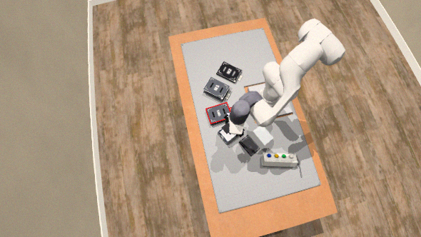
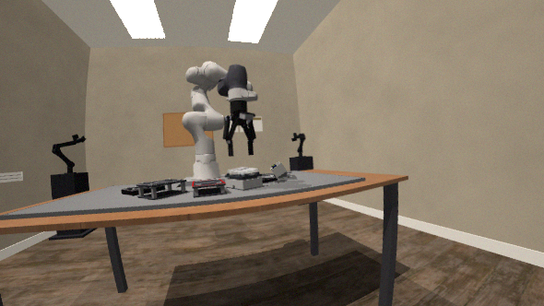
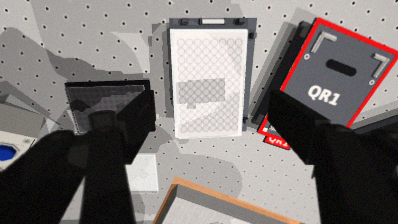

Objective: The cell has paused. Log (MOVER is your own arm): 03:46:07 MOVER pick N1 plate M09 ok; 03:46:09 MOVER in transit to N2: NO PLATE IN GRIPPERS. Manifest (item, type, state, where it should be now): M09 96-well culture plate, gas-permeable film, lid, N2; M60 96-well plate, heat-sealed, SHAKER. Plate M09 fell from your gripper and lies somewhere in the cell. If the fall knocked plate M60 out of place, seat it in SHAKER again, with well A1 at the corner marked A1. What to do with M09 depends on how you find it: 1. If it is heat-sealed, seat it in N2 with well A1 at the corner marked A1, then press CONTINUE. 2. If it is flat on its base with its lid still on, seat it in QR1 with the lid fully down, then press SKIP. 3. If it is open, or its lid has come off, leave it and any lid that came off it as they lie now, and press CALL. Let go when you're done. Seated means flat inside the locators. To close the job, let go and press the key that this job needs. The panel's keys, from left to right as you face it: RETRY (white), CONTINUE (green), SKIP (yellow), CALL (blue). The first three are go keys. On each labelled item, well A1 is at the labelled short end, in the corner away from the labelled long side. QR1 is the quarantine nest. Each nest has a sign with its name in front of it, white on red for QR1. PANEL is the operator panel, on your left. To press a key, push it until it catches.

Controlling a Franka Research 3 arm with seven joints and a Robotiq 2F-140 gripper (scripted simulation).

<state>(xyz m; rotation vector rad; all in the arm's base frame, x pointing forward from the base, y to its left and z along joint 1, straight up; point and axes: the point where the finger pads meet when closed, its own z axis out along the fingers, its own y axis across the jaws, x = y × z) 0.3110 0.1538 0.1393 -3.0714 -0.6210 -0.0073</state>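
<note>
The white 96-well plate is 9 cm below my hand. The rest, counted from my hand: pale lid (22 cm behind, 16 cm below, 7 cm to the left); then dark plate (15 cm below, 12 cm to the left, 10 cm behind); then QR1 nest (15 cm to the right, 12 cm below, 4 cm ahead).
</note>
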